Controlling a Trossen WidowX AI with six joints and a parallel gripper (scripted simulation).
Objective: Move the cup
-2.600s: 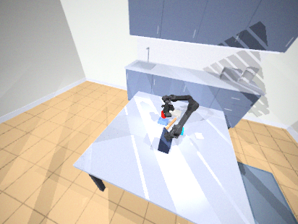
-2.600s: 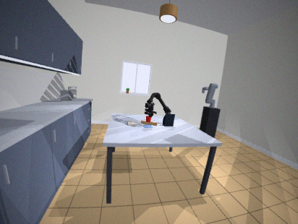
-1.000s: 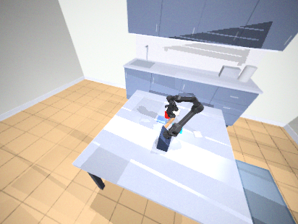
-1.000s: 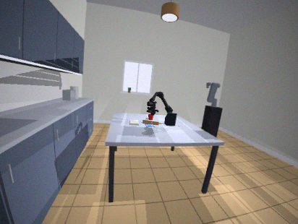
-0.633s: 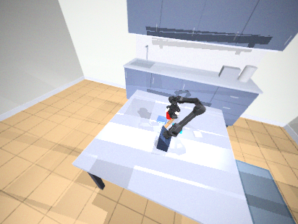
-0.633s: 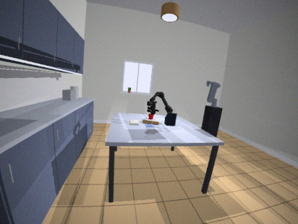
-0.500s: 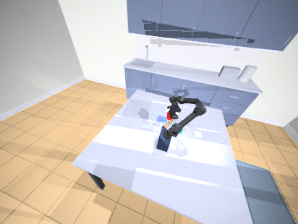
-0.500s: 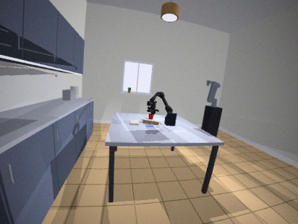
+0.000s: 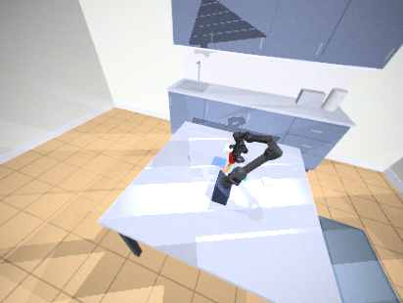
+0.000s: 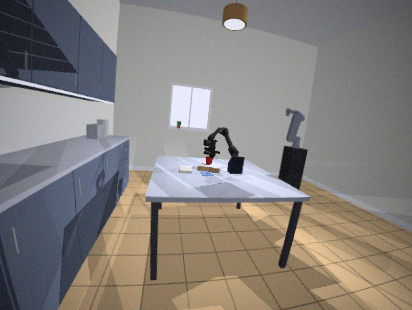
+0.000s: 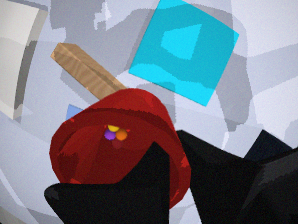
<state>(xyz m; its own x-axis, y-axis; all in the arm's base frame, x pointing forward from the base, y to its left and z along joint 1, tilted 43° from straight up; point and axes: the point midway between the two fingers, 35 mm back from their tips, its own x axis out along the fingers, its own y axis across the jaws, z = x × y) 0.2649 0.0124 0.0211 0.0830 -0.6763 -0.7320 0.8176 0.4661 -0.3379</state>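
The cyan pad is 12 cm below my gripper tip and 7 cm to the right of it. Round my gripper tip: pale flat block (26 cm ahead, 10 cm below, 5 cm to the left); cup (3 cm ahead, 2 cm to the left); wooden block (10 cm below, 3 cm to the left, 2 cm ahead).
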